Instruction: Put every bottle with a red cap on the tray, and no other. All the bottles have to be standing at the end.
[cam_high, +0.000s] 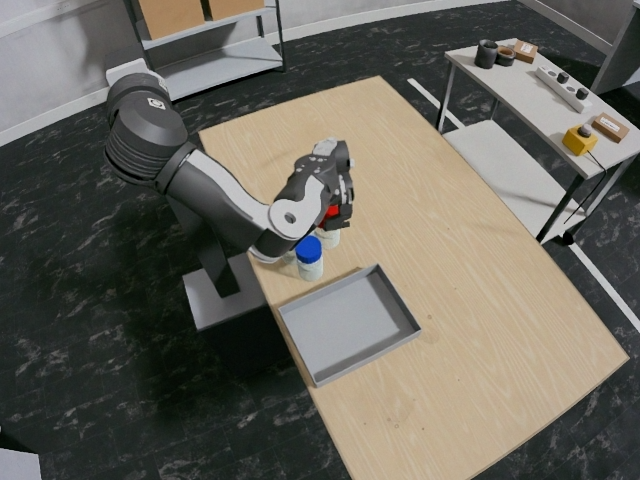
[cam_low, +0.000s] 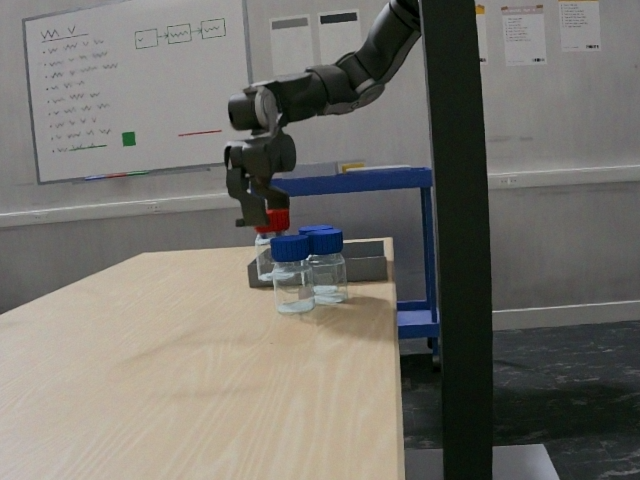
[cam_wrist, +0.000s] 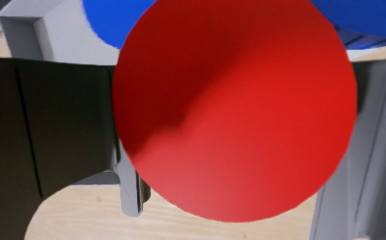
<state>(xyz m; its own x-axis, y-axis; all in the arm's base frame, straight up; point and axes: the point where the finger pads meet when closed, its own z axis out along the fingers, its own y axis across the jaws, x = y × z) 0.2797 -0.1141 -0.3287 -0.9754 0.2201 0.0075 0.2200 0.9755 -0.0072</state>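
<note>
My hand is 5 cm past the grey tray, 19 cm to the left of it and 11 cm above it. From my hand the other things lie so: red-capped bottle: 2 cm behind, 5 cm below.
</note>
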